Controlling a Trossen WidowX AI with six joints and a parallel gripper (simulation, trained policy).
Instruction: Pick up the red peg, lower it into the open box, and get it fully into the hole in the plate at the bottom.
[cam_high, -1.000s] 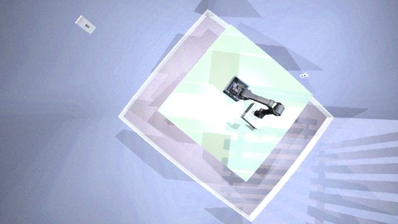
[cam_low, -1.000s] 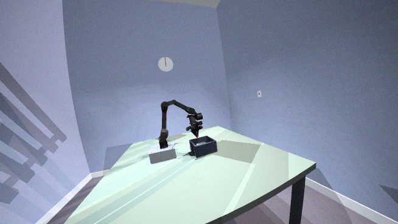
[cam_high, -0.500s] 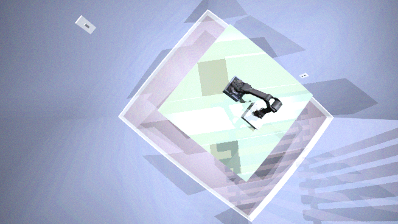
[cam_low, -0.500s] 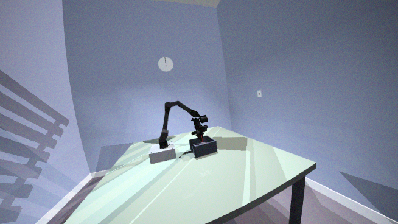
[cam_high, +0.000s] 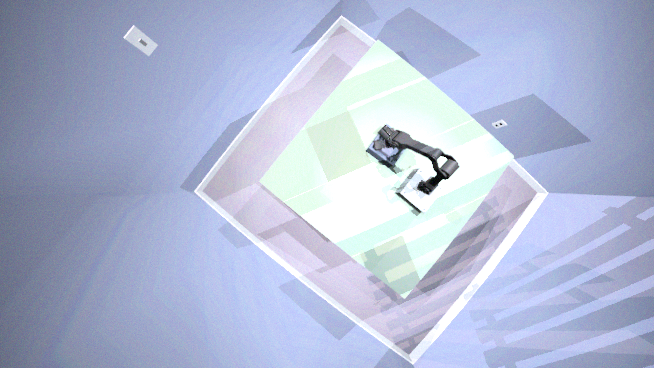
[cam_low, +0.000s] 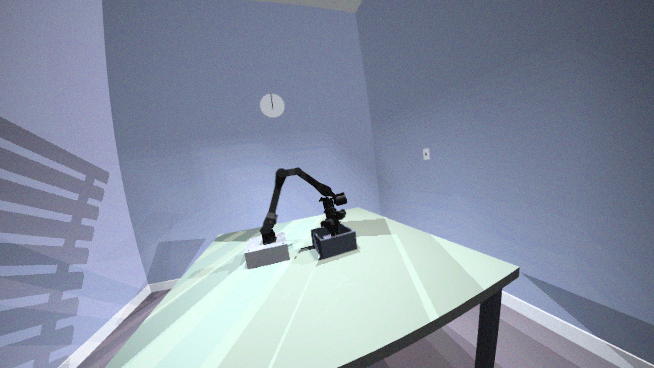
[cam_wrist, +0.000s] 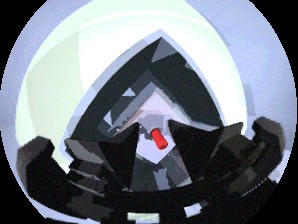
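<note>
Right now the red peg is 2 cm below my gripper tip, 2 cm behind it and 1 cm to the left of it. From my gripper tip the other things lie so: plate: 2 cm below, 2 cm behind, 1 cm to the left; then box: 4 cm below, 2 cm behind, 1 cm to the left.
</note>
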